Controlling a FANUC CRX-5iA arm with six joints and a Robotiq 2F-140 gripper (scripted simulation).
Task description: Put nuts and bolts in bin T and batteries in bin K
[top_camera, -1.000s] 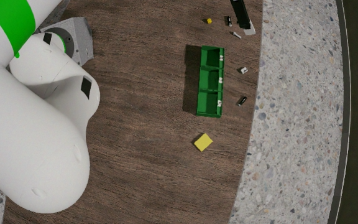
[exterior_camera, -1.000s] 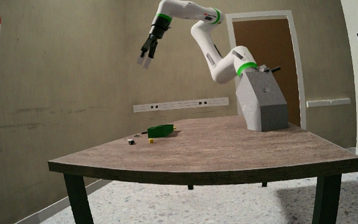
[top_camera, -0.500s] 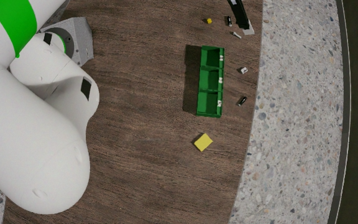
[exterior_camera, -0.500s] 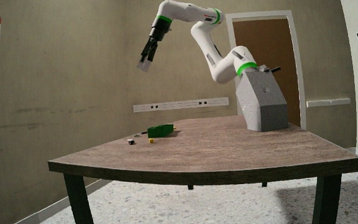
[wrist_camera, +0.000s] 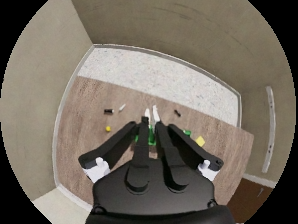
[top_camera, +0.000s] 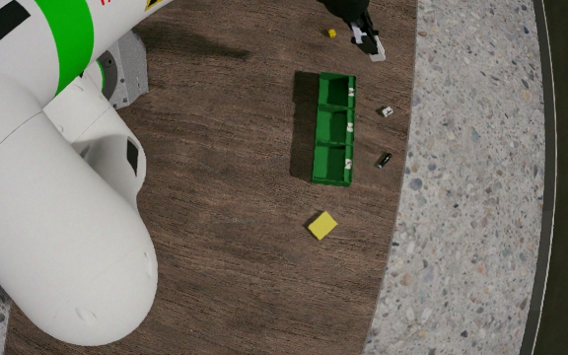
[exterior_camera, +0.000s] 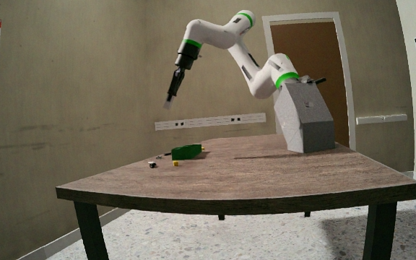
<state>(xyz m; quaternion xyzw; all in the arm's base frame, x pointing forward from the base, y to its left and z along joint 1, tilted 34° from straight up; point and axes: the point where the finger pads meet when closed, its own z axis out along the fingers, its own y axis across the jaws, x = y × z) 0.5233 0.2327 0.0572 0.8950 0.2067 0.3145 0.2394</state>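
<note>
Now: the green bins 30 mm behind my hand, 90 mm to the right of it and 230 mm below it. Also, from my hand: pale bolt 30 mm ahead, 140 mm to the left, 250 mm below; yellow cube 90 mm behind, 170 mm to the left, 240 mm below; white nut 80 mm ahead, 10 mm to the right, 240 mm below.
</note>
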